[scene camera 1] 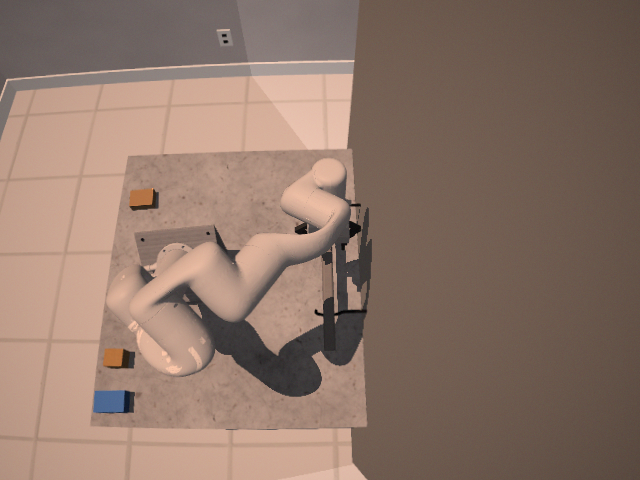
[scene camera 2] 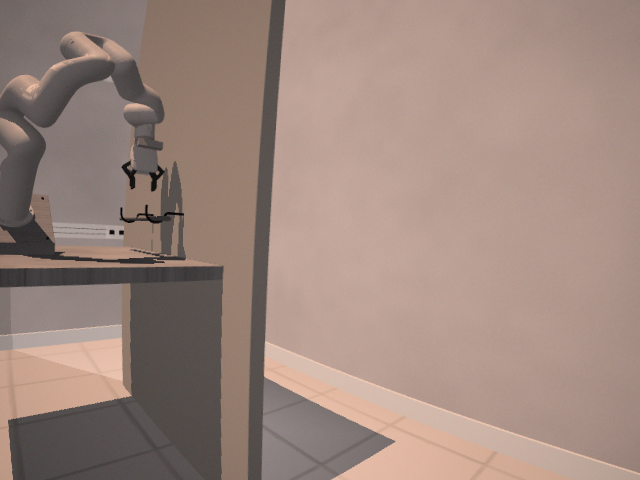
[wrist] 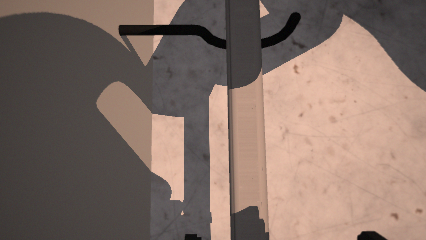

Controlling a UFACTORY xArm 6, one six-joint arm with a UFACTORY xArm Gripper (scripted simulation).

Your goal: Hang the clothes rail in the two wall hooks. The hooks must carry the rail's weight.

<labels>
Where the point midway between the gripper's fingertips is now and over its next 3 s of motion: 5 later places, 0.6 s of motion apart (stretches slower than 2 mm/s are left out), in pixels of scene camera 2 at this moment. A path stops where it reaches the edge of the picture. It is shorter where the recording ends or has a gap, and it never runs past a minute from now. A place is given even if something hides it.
My gripper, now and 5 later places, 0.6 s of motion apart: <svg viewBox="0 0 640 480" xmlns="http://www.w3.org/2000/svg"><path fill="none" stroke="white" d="M143 189L139 185L134 181L128 177L122 172L116 167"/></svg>
</labels>
